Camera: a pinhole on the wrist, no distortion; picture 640 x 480 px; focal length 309.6 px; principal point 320.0 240.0 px. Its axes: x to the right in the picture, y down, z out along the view. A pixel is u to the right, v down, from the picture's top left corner.
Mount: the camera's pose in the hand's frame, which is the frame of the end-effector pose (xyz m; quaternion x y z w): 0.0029 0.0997 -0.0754 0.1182 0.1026 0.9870 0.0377
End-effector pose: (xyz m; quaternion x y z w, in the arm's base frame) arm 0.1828 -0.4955 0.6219 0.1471 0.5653 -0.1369 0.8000
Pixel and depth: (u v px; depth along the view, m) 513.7 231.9 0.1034
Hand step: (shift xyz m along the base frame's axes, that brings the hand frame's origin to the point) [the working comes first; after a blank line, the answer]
In the camera's frame: 0.0647 -0.0027 0.1034

0.0703 0.1058 0.0549
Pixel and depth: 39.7 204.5 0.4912
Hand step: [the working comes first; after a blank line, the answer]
In the camera's frame: -0.4447 -0.0563 0.4912

0.5004 0.0509 -0.4192
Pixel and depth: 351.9 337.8 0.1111
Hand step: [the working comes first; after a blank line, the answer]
In the camera's frame: 0.0114 0.0351 0.1111

0.0742 0.0644 0.0040
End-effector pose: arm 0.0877 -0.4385 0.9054 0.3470 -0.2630 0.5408 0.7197
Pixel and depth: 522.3 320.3 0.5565
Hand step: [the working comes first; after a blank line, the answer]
In the camera's frame: 0.3636 0.1443 0.5565

-0.1619 -0.5588 0.2058
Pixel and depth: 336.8 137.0 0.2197
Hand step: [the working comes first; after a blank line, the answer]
In the camera's frame: 0.0119 -0.0731 0.2197

-0.1935 -0.0287 0.1573
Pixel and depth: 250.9 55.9 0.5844
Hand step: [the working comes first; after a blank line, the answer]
In the camera's frame: -0.1304 -0.3475 0.5844

-0.4397 -0.0306 0.5671
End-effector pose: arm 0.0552 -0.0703 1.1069 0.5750 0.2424 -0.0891 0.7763
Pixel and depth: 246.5 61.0 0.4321
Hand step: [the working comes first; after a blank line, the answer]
In the camera's frame: -0.1026 -0.2498 0.4321

0.4349 -0.0775 0.3069
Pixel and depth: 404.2 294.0 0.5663
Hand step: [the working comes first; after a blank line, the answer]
In the camera's frame: 0.1540 0.0988 0.5663

0.1827 -0.4463 0.2307
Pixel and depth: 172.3 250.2 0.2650
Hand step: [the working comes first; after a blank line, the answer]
In the camera's frame: -0.1264 0.0087 0.2650

0.2590 -0.0718 0.0532
